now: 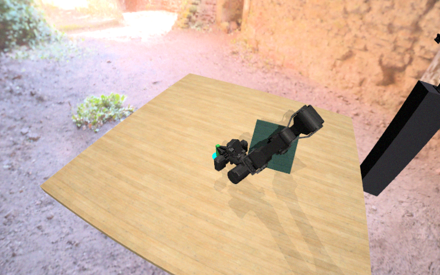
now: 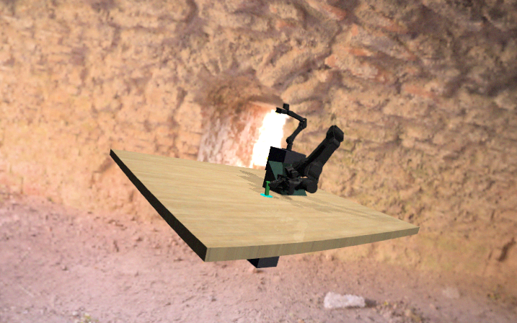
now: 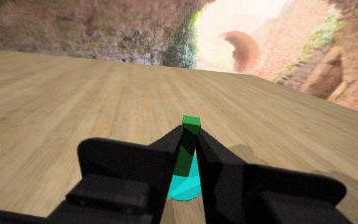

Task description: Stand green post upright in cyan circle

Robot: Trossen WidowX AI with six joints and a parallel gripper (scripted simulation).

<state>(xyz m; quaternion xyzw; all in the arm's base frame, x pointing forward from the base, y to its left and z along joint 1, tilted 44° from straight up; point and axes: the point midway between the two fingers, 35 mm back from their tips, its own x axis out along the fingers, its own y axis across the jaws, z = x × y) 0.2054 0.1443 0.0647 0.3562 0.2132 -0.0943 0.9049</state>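
The green post is 2 cm below my gripper tip. Also, from my gripper tip: cyan circle (6 cm below, 1 cm behind).
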